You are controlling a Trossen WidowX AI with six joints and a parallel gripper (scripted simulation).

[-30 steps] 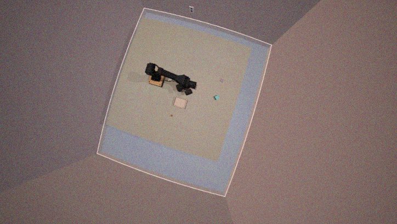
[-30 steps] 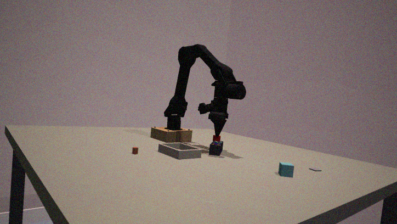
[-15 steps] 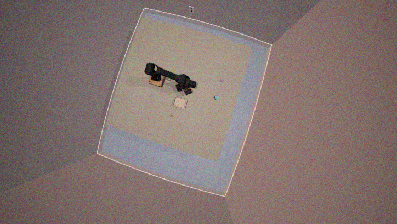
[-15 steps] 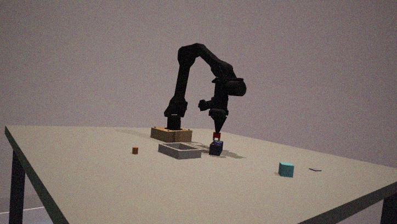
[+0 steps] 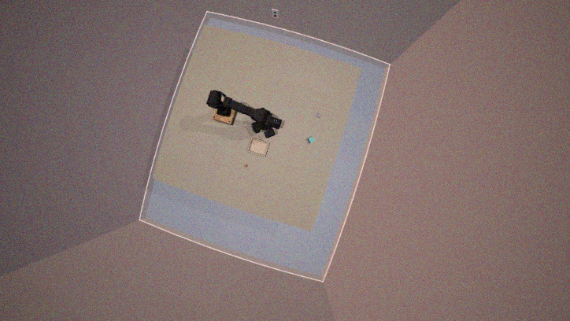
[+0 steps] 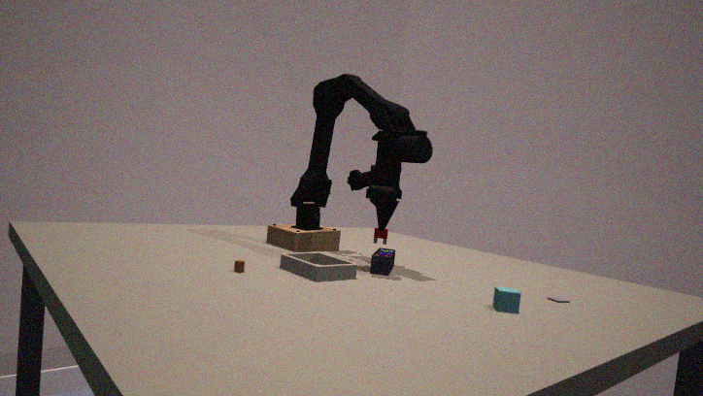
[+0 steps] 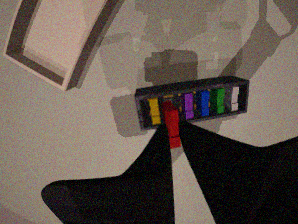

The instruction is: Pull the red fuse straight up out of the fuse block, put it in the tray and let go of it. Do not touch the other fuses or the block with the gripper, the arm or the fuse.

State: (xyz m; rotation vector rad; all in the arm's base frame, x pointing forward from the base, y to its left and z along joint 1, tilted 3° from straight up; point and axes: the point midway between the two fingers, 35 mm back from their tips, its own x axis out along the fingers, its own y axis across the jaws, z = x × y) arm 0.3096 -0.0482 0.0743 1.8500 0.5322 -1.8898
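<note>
My gripper tip is now 40 mm past the grey tray, 150 mm to the left of it and 90 mm above it. Round my gripper tip: small orange cylinder 100 mm behind, 300 mm to the right, 80 mm below; then red fuse 10 mm below; then yellow fuse 10 mm ahead, 70 mm below.
</note>
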